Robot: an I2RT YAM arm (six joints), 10 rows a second.
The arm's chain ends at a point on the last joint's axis. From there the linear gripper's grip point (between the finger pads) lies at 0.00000 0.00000 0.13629 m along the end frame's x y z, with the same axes.
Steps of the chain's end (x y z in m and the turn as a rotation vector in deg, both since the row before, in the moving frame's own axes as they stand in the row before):
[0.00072, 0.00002, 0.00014, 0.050, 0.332, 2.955]
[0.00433, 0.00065, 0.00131, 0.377, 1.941, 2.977]
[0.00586, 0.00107, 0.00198, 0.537, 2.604, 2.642]
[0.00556, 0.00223, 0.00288, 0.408, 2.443, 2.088]
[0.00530, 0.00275, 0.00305, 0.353, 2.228, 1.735]
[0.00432, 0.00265, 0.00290, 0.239, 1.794, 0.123]
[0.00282, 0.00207, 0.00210, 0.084, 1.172, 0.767]
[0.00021, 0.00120, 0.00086, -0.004, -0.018, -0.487]
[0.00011, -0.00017, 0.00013, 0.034, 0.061, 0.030]
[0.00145, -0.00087, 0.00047, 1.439, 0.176, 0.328]
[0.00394, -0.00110, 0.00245, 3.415, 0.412, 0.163]
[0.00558, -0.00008, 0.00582, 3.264, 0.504, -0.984]
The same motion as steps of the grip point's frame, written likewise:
[0.00151, -0.00008, 0.00014, 0.050, 0.332, 2.955]
[0.00897, -0.00013, 0.00123, 0.377, 1.941, 2.977]
[0.01208, -0.00006, 0.00183, 0.537, 2.604, 2.642]
[0.01139, 0.00137, 0.00275, 0.408, 2.443, 2.088]
[0.01061, 0.00199, 0.00294, 0.353, 2.228, 1.735]
[0.00859, 0.00209, 0.00283, 0.239, 1.794, 0.123]
[0.00561, 0.00189, 0.00207, 0.084, 1.172, 0.767]
[0.00017, 0.00121, 0.00086, -0.004, -0.018, -0.487]
[0.00026, -0.00025, 0.00013, 0.034, 0.061, 0.030]
[0.00188, -0.00429, 0.00043, 1.439, 0.176, 0.328]
[0.00493, -0.00922, 0.00220, 3.415, 0.412, 0.163]
[0.00671, -0.00785, 0.00559, 3.264, 0.504, -0.984]

